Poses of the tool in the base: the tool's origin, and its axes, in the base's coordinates. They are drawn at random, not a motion.
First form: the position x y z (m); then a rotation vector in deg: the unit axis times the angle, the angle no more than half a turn.
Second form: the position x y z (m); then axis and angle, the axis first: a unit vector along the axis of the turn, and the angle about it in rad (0 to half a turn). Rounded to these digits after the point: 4 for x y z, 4 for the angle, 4 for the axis.
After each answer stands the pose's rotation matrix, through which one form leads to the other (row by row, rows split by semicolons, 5 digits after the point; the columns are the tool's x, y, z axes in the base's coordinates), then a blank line. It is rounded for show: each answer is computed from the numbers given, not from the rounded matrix.
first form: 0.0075 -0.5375 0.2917 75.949 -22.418 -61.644
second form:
0.0075 -0.5375 0.2917 0.7568 -0.2234 -0.6143 1.7515
0.49599 0.40482 -0.76819; -0.80372 -0.12085 -0.58261; -0.32868 0.90638 0.26542

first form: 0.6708 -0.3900 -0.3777 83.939 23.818 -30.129
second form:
0.6708 -0.3900 -0.3777 0.9093 0.2580 -0.3264 1.6111
0.81992 0.57021 -0.05094; -0.08205 0.02898 -0.99621; -0.56657 0.82099 0.07055

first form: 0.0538 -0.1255 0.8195 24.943 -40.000 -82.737
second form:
0.0538 -0.1255 0.8195 0.2619 -0.4201 -0.8689 1.6620
-0.01619 0.74521 -0.66663; -0.98531 0.10147 0.13736; 0.17000 0.65906 0.73262

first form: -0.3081 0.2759 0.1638 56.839 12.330 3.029
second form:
-0.3081 0.2759 0.1638 0.9759 0.2117 0.0520 1.0165
0.97749 0.05364 0.20405; 0.14208 0.54759 -0.82459; -0.15597 0.83502 0.52765

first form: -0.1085 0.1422 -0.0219 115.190 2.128 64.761
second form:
-0.1085 0.1422 -0.0219 0.8716 0.0161 0.4900 2.3067
0.59829 -0.33975 0.72568; 0.38666 -0.67082 -0.63285; 0.70181 0.65922 -0.26997

